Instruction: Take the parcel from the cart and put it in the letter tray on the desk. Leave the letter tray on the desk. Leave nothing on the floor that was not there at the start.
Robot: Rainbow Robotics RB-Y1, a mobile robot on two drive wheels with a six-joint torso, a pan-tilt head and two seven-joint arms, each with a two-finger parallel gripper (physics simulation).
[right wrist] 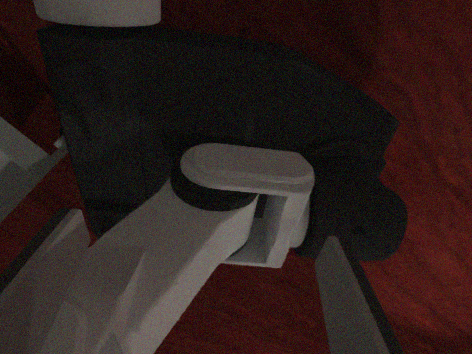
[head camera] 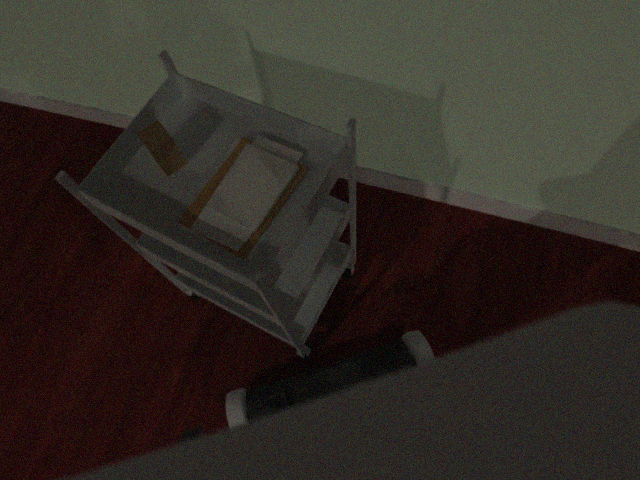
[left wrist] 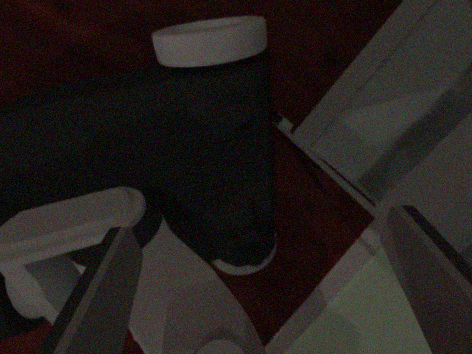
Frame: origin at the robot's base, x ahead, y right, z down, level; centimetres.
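Seen in the pictures: left gripper, fingertip midpoint: (left wrist: 259, 232); right gripper, fingertip midpoint: (right wrist: 206, 238).
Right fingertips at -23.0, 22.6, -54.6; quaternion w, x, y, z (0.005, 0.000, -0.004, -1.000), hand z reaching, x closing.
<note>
A point is followed by its place in that frame, as x, y, z.
The parcel, seemingly the small brown box (head camera: 162, 148) {47.4, -16.6, -74.3}, lies on the top shelf of the grey cart (head camera: 248, 111) {54.5, 1.5, -69.2} (left wrist: 357, 65) {27.7, -18.1, -15.1} (right wrist: 21, 145) {19.0, -0.8, -15.7}, towards its left end in the head view. Beside it on the same shelf is a brown-edged tray or frame holding a pale flat stack (head camera: 253, 186) {36.3, -2.0, -68.7}. My left gripper (left wrist: 259, 232) {-8.0, -25.4, -55.9} is open and empty, with part of the cart beyond its right finger. My right gripper (right wrist: 206, 238) {-23.0, 22.6, -54.6} is open and empty, above the floor and my own base. The grippers do not show in the head view. The desk and its letter tray do not show in these views.
A pale green wall (head camera: 361, 41) {70.2, 32.7, -64.2} with a light skirting board stands behind the cart. The dark red floor (head camera: 103, 335) {42.5, -68.8, 0.0} runs around the cart. My black base (head camera: 330, 377) {3.8, 0.6, -19.1} (left wrist: 215, 150) {-4.0, -9.3, -19.1} (right wrist: 125, 100) {-6.1, 13.1, -19.1} with white wheel-like ends is close to the cart's near corner. The picture is dim.
</note>
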